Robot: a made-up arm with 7 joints.
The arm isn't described. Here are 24 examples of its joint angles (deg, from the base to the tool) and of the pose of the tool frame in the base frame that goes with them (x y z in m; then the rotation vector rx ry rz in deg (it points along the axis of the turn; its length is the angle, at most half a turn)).
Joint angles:
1: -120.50 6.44 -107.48 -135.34 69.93 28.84 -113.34
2: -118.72 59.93 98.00 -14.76 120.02 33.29 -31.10
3: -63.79 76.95 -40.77 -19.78 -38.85 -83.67 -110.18
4: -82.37 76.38 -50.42 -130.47 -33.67 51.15 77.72
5: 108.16 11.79 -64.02 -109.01 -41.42 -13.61 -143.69
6: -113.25 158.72 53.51 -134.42 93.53 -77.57 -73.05
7: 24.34 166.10 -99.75 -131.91 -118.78 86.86 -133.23
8: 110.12 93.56 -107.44 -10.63 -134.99 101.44 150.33
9: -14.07 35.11 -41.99 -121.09 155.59 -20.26 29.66
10: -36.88 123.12 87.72 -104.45 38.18 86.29 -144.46
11: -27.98 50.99 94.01 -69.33 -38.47 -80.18 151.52
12: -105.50 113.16 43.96 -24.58 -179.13 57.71 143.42
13: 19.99 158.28 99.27 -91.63 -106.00 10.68 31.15
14: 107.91 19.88 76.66 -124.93 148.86 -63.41 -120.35
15: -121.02 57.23 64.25 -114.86 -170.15 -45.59 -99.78
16: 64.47 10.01 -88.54 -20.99 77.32 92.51 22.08
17: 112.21 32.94 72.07 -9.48 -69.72 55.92 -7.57
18: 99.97 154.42 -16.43 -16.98 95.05 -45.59 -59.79
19: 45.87 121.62 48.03 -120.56 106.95 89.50 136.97
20: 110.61 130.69 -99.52 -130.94 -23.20 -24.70 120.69
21: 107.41 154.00 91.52 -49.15 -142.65 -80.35 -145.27
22: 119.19 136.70 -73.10 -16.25 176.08 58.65 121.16
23: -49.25 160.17 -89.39 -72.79 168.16 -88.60 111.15
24: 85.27 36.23 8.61 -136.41 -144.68 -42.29 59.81
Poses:
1: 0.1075 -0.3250 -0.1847 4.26 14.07 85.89
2: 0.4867 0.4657 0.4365 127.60 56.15 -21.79
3: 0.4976 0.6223 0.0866 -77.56 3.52 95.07
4: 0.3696 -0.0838 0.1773 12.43 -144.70 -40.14
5: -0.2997 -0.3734 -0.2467 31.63 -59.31 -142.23
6: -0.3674 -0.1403 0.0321 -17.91 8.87 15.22
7: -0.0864 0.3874 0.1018 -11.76 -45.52 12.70
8: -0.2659 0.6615 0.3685 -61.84 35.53 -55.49
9: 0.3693 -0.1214 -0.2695 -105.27 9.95 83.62
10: -0.2923 0.0763 0.4738 155.08 25.46 -27.05
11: 0.1129 0.6987 -0.0356 -70.87 -149.36 -16.36
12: -0.1852 0.7018 0.3336 -109.41 71.45 -59.70
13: 0.1433 -0.2445 0.5541 -105.77 33.21 13.45
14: -0.2261 0.3743 0.1106 132.49 -8.74 25.77
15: -0.1103 0.3919 0.3032 88.25 92.28 -14.39
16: -0.6764 -0.1487 -0.4022 -1.22 150.49 9.13
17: -0.7166 0.1300 0.3365 22.14 165.90 15.05
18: 0.5053 0.6230 0.0129 84.66 2.07 -134.88
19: 0.4433 0.1426 0.0989 16.94 -6.70 98.94
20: -0.2488 0.2192 0.2506 -7.62 112.11 71.52
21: 0.6802 0.3339 -0.0961 68.63 -13.70 16.53
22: 0.2141 0.7652 0.1122 121.28 -80.98 98.62
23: -0.1234 0.5975 0.3369 50.60 137.15 6.04
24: -0.0899 0.2081 -0.3079 11.29 -2.66 -113.44
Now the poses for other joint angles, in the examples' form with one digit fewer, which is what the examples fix.
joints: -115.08 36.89 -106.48 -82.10 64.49 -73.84 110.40
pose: 0.595 -0.287 0.047 -113.9 -7.7 -46.3
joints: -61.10 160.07 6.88 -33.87 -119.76 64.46 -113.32
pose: -0.414 0.270 0.616 -31.0 130.0 63.2
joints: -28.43 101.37 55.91 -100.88 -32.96 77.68 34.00
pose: 0.072 0.260 0.513 99.0 -117.9 78.8
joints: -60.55 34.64 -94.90 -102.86 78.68 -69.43 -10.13
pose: 0.378 -0.232 -0.358 -85.6 -102.1 -27.3
